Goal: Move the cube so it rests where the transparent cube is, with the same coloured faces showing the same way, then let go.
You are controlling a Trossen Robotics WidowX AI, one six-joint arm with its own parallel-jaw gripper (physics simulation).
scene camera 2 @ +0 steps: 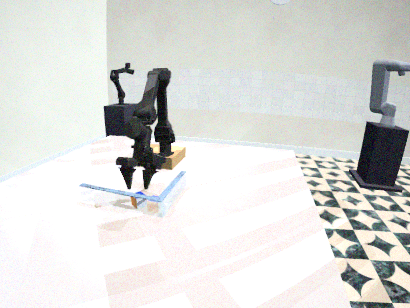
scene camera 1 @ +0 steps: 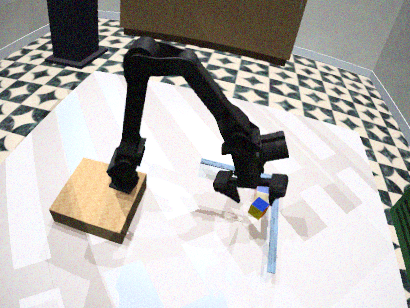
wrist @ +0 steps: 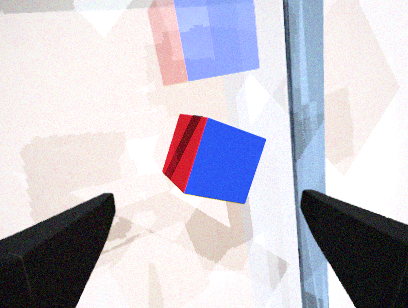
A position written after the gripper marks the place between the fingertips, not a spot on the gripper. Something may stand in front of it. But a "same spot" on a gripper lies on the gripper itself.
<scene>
The gripper shows in scene camera 2, in scene camera 1 and in the wrist view (209, 199). The same spot on the gripper: (scene camera 1: 232, 192) is (scene camera 2: 144, 172).
</scene>
